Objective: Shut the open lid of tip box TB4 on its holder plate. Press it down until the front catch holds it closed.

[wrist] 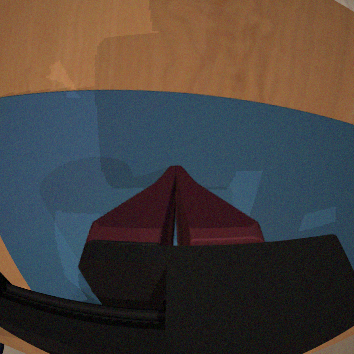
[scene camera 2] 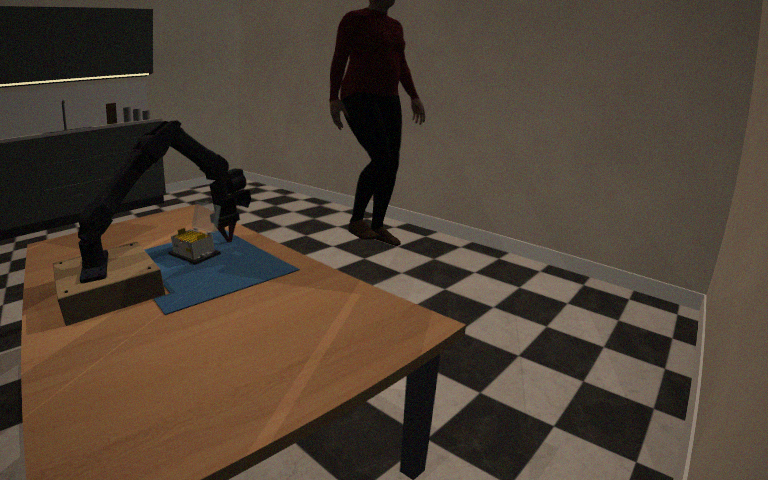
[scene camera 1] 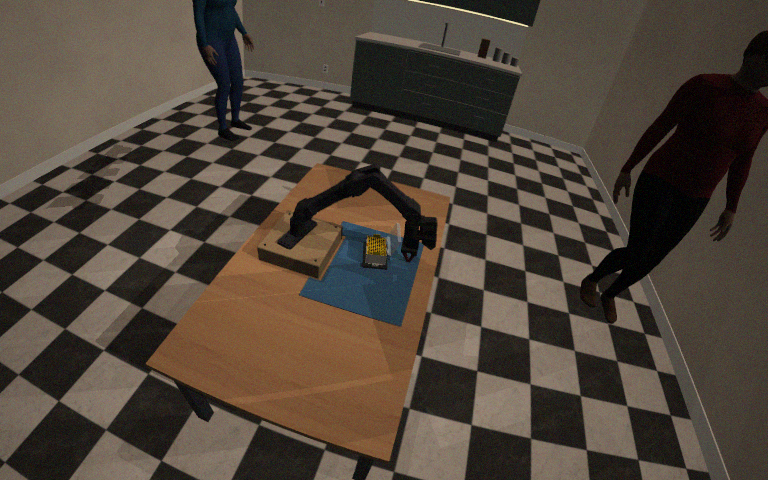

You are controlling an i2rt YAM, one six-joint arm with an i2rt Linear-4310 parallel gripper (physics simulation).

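Places are measured from the arm's base along level axes (x up, y back, z right), in millimetres.
Where they show: gripper, fingertip midpoint: (wrist: 175,174) (scene camera 2: 229,241) (scene camera 1: 408,261); arm's base at its link origin: (scene camera 2: 95,266) (scene camera 1: 297,233).
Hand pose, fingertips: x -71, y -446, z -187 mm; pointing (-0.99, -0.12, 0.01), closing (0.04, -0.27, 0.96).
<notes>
Each offset is from my fingertips to the top centre of the thing. "spot": to the spot under its first point. Level surfaces: height alone.
The tip box TB4 @(dx +67, dy +139, dz +50 mm) (scene camera 1: 376,254) (scene camera 2: 192,245), grey-white with yellow tips showing on top, stands on its dark holder plate @(spot: dx +12, dy +106, dz +121 mm) (scene camera 1: 374,266) (scene camera 2: 195,260). Its clear lid @(dx +155, dy +79, dz +20 mm) (scene camera 1: 397,232) (scene camera 2: 203,217) stands open and upright on the side of the box nearer my gripper. My gripper (scene camera 1: 408,259) (scene camera 2: 229,240) (wrist: 175,174) is shut and empty, its dark red fingertips together. It points down over the blue mat, beyond the open lid and apart from the box. The front catch is too small to make out, and the box does not show in the wrist view.
The box's plate lies on a blue mat @(dx +1 mm) (scene camera 1: 362,294) (scene camera 2: 249,266) (wrist: 200,125) on the wooden table @(dx -2 mm) (scene camera 1: 271,339) (scene camera 2: 226,362) (wrist: 225,50). The arm's base is on a wooden block (scene camera 1: 300,249) (scene camera 2: 113,294) beside the mat. A person in red (scene camera 1: 690,124) (scene camera 2: 370,56) stands away from the table.
</notes>
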